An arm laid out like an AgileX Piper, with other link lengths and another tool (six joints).
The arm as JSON. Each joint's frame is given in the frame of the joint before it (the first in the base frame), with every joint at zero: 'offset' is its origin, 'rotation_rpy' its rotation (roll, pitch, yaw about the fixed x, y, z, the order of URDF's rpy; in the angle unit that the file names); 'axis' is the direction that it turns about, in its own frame. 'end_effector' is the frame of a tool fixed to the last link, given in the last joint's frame.
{
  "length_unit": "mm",
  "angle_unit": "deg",
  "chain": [
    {
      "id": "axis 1",
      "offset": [
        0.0,
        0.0,
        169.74
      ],
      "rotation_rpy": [
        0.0,
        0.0,
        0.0
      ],
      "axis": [
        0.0,
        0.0,
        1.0
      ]
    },
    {
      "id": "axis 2",
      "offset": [
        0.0,
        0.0,
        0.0
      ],
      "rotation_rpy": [
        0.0,
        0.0,
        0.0
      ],
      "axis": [
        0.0,
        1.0,
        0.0
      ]
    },
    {
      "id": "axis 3",
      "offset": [
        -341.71,
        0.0,
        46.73
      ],
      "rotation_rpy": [
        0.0,
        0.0,
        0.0
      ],
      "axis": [
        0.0,
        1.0,
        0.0
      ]
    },
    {
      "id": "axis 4",
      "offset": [
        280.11,
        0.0,
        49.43
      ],
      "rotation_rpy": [
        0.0,
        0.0,
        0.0
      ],
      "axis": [
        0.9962,
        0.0,
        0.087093
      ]
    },
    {
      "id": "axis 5",
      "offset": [
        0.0,
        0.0,
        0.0
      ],
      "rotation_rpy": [
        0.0,
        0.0,
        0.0
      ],
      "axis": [
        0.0,
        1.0,
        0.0
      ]
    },
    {
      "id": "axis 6",
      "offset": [
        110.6,
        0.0,
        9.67
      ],
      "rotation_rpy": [
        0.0,
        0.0,
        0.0
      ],
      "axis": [
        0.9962,
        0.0,
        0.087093
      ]
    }
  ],
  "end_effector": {
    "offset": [
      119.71,
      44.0,
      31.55
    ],
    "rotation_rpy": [
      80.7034,
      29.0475,
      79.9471
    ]
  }
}
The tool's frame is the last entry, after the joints.
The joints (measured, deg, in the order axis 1, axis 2, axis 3, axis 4, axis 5, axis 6), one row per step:
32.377 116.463 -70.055 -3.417 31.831 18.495
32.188 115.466 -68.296 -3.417 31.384 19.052
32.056 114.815 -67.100 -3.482 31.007 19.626
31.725 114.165 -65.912 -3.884 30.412 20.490
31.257 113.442 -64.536 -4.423 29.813 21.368
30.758 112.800 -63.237 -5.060 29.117 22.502
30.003 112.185 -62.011 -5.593 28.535 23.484
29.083 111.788 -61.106 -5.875 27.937 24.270
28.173 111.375 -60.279 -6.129 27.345 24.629
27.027 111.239 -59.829 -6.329 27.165 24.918
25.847 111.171 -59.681 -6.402 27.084 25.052
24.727 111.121 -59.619 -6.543 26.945 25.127
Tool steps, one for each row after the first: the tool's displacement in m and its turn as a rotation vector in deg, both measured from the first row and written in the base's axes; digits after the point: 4 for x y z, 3 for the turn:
-0.0058 -0.0059 -0.0001 -0.010 0.347 -0.703
-0.0093 -0.0100 -0.0003 0.021 0.544 -1.324
-0.0108 -0.0155 -0.0002 0.049 0.459 -2.182
-0.0127 -0.0228 -0.0006 -0.056 0.418 -3.089
-0.0137 -0.0300 -0.0010 -0.089 0.297 -4.190
-0.0137 -0.0389 -0.0015 -0.131 0.254 -5.471
-0.0119 -0.0476 -0.0020 -0.005 0.186 -6.901
-0.0101 -0.0557 -0.0020 0.073 0.007 -7.929
-0.0070 -0.0654 -0.0030 -0.025 0.088 -9.194
-0.0026 -0.0744 -0.0031 -0.026 0.079 -10.443
0.0020 -0.0828 -0.0028 -0.014 -0.066 -11.522

